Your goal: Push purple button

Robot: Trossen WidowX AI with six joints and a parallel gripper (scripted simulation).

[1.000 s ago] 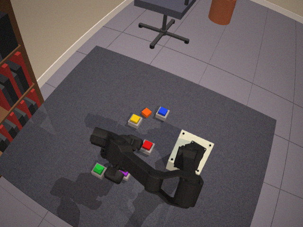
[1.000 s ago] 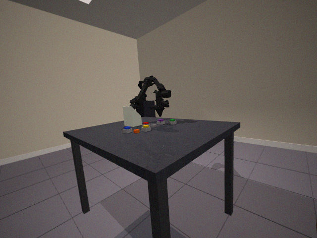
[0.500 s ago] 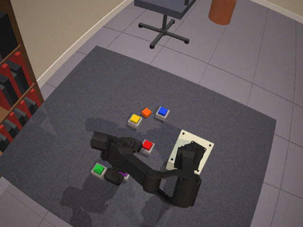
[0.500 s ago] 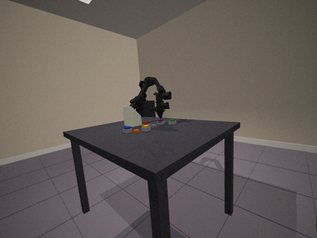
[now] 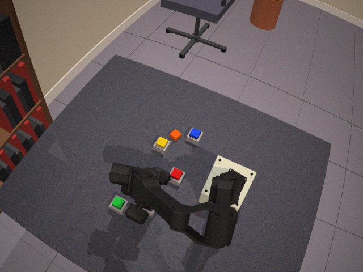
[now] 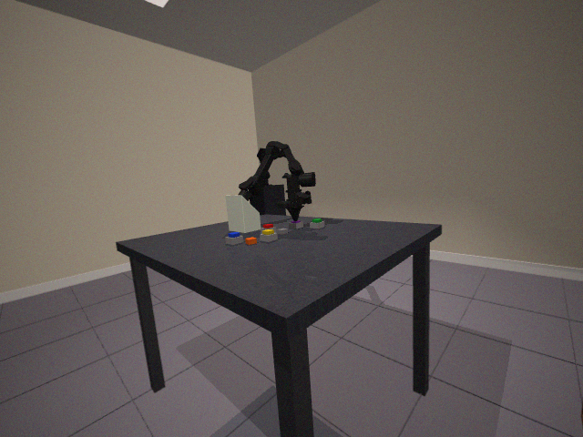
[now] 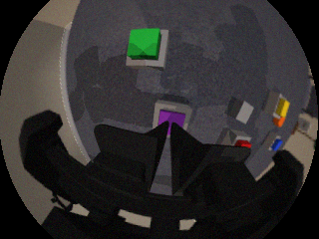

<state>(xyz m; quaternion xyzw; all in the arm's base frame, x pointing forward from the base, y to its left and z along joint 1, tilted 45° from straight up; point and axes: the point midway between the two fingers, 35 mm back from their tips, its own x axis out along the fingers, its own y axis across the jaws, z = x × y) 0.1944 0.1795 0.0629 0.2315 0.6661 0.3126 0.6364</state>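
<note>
My gripper tip is now 10 mm above the purple button. From my gripper tip the other things lie so: green button (90 mm ahead, 50 mm to the left); then red button (150 mm to the right, 10 mm behind); then grey block (120 mm to the right, 50 mm ahead, 20 mm below).
</note>
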